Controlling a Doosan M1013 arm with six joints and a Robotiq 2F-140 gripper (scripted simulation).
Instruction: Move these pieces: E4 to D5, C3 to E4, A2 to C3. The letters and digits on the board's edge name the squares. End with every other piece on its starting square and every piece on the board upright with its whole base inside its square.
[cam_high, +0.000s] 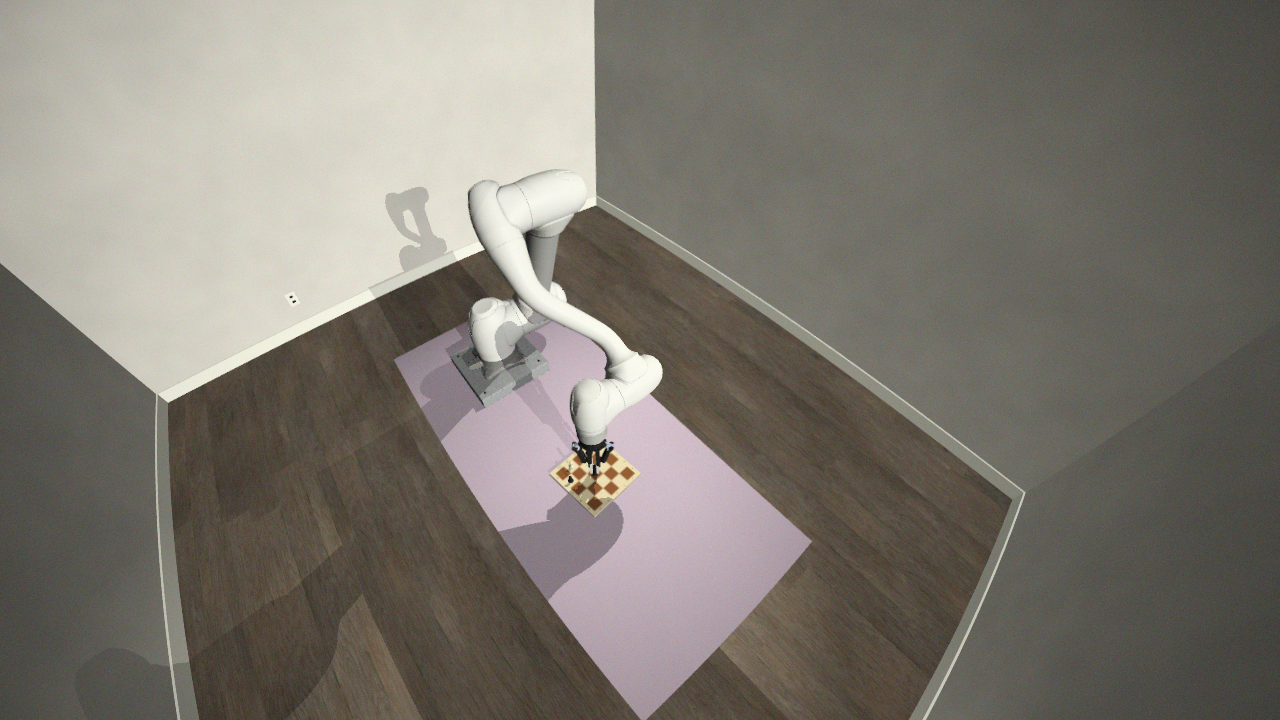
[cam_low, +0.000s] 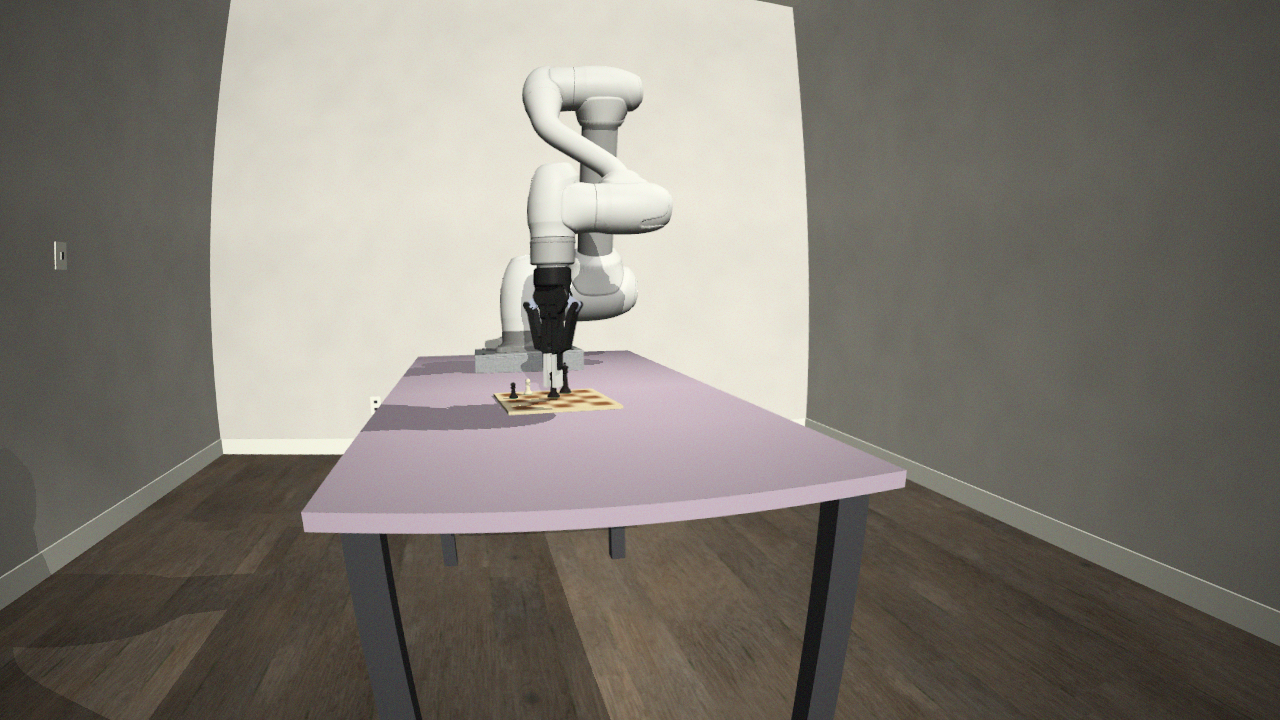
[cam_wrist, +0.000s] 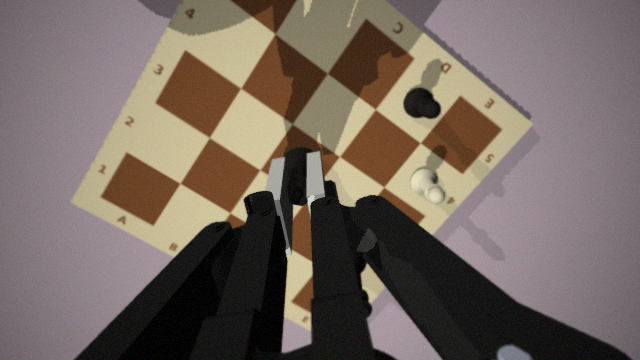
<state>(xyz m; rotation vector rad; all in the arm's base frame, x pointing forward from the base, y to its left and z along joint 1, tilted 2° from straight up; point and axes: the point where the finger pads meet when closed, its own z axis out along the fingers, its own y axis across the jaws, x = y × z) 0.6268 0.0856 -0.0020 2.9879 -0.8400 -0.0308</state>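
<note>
Right now the chessboard is 6 cm below my hand. From my hand the other things lie so: white pawn (7 cm behind, 6 cm to the right, 4 cm below); then black pawn (2 cm behind, 8 cm to the right, 4 cm below); then tall black piece (8 cm behind, 2 cm to the left, 3 cm below).
</note>
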